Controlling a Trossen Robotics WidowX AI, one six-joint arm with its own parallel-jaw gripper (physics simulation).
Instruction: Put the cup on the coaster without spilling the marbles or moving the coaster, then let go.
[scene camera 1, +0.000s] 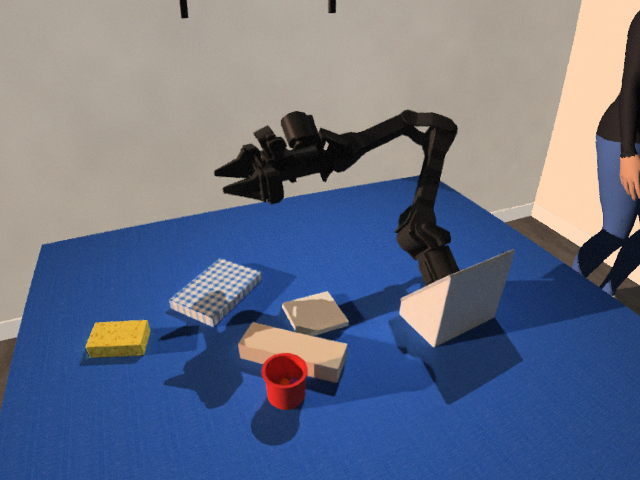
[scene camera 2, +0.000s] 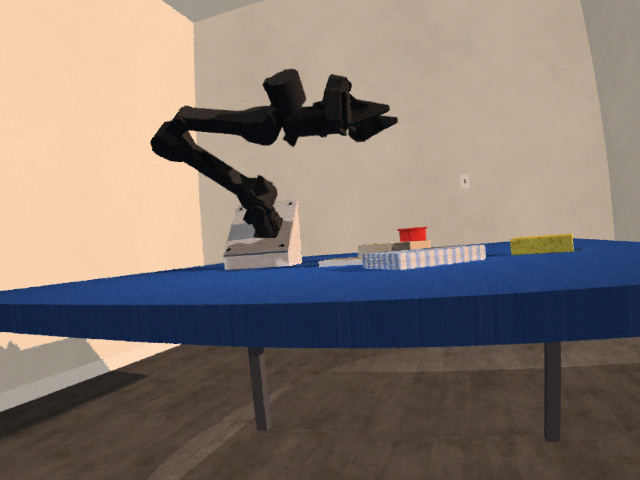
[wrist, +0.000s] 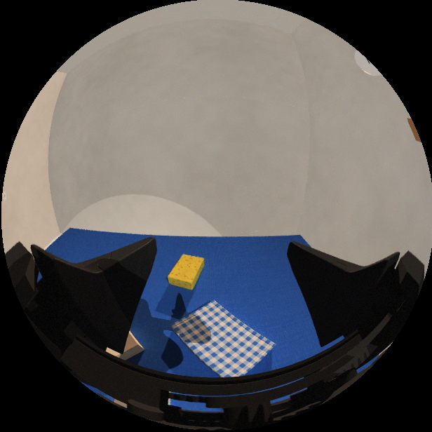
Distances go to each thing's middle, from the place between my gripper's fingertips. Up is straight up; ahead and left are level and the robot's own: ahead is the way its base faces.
Labels:
Now: the square coaster (scene camera 1: 316, 314) 270 mm below my hand, 140 mm to the left of it and 140 mm behind it. From my hand the other things lie so: red cup (scene camera 1: 285, 365) 310 mm to the left, 240 mm below, 10 mm behind; then tan block (scene camera 1: 325, 359) 250 mm below, 230 mm to the left, 60 mm behind.

